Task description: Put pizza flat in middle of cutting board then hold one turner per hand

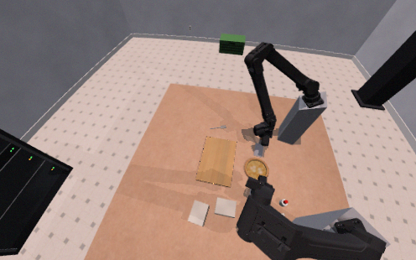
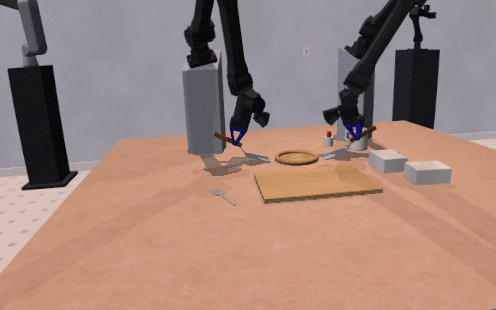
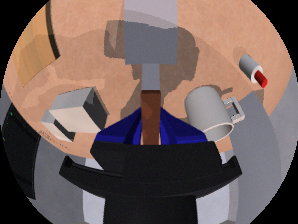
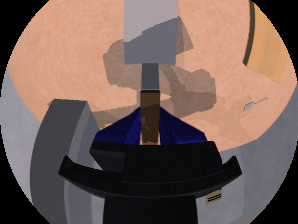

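The turner is 30 mm to the right of my left hand and 20 mm below it. The rest, counted from my left hand: wooden cutting board: 270 mm to the right, 260 mm ahead, 70 mm below; then pizza: 240 mm to the right, 70 mm below, 20 mm behind; then red-capped bottle: 190 mm behind, 40 mm to the right, 40 mm below.
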